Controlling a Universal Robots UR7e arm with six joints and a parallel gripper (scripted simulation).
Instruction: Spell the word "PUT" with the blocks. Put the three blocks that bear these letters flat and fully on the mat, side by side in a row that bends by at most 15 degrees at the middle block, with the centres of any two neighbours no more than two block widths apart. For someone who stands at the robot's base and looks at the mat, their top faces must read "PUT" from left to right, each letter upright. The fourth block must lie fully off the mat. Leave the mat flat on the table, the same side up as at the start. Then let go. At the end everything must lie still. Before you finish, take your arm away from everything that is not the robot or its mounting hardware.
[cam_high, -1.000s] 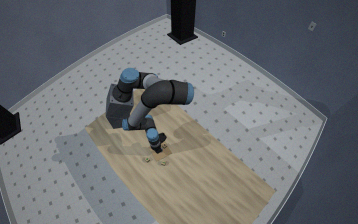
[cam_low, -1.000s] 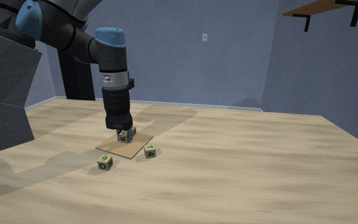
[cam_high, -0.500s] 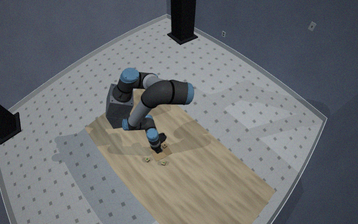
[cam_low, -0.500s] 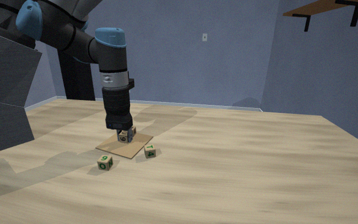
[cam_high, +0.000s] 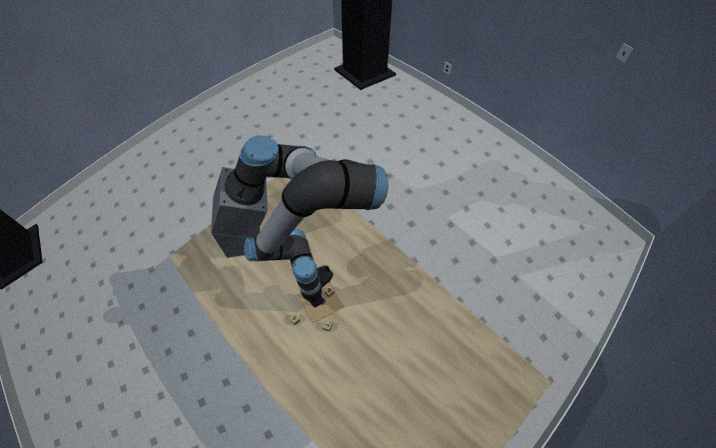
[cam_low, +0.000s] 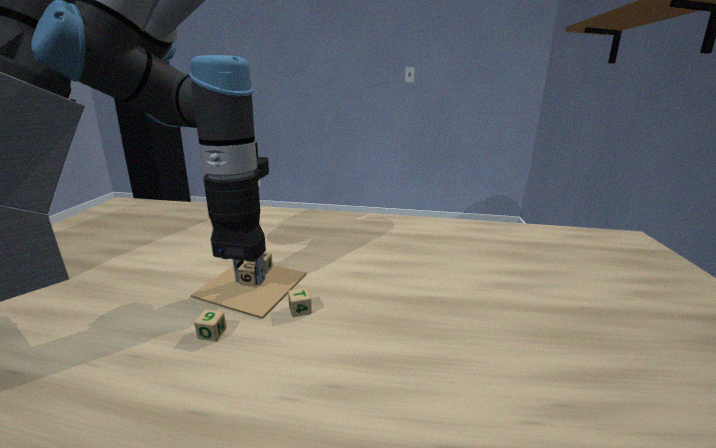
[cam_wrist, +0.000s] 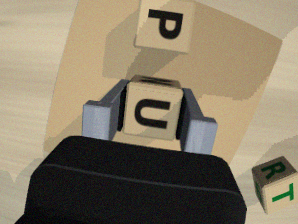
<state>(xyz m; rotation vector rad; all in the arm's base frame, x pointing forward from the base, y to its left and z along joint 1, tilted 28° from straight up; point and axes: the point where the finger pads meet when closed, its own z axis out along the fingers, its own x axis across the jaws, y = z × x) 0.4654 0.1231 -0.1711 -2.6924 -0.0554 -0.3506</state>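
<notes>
Right now the U block is right at my hand. Round my hand: tan mat (20 mm below); then P block (50 mm to the left, 10 mm below); then T block (110 mm ahead, 40 mm to the right, 10 mm below).
</notes>
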